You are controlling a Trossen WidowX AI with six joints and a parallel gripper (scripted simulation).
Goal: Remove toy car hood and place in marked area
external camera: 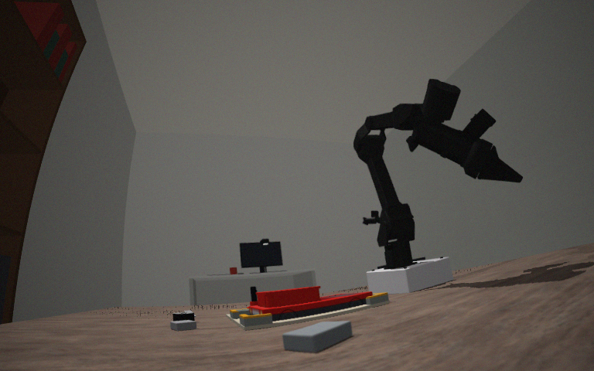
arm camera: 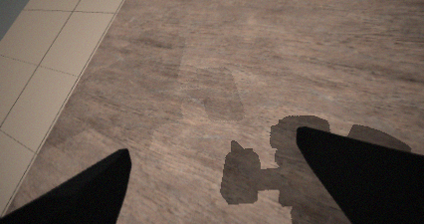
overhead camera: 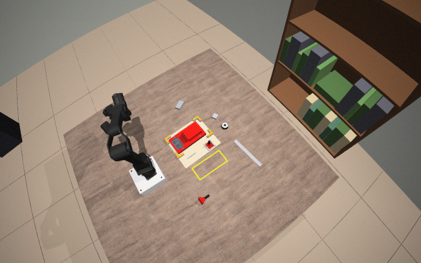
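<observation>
Now: the grey socket 380 mm ahead of my gripper tip, 400 mm to the right of it and 130 mm below it. The rest, counted from my gripper tip: grey bar 520 mm ahead, 570 mm to the right, 160 mm below.
</observation>
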